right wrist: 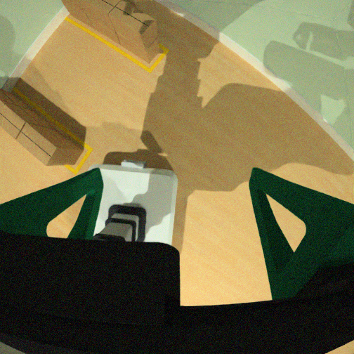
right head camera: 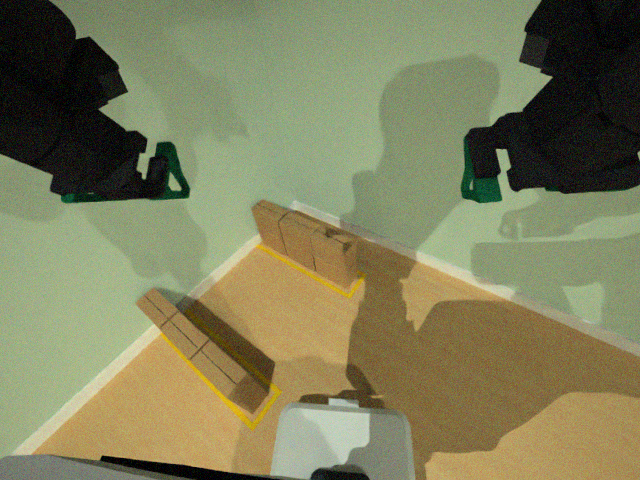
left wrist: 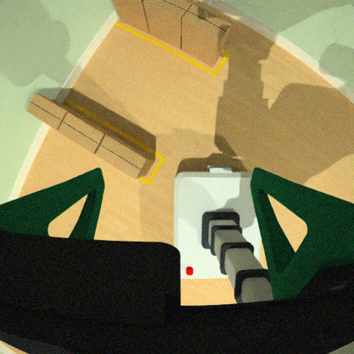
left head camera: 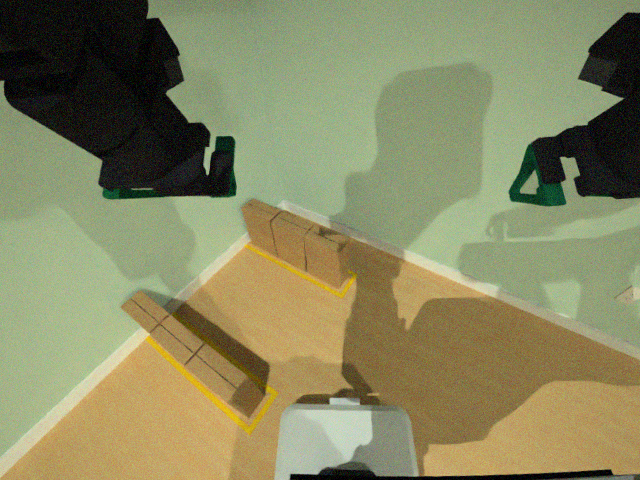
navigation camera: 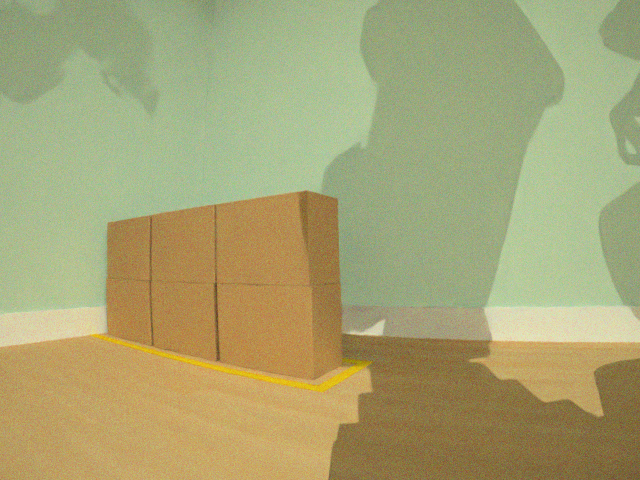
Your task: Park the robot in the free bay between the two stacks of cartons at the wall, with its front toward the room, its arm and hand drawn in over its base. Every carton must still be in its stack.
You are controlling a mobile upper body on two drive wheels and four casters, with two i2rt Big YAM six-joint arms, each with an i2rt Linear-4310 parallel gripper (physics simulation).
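Note:
The nearer carton stack stands inside yellow floor lines, ahead and left of the white base. The farther stack stands by the corner. Both look upright and whole. The bay floor lies between them. The base is outside the bay; its front faces a wall. My left gripper and right gripper are open and empty, held high on either side.
The green wall with its white baseboard runs across ahead and right. A second wall backs the stacks at the left. Yellow lines edge the stacks. The robot's shadow falls ahead.

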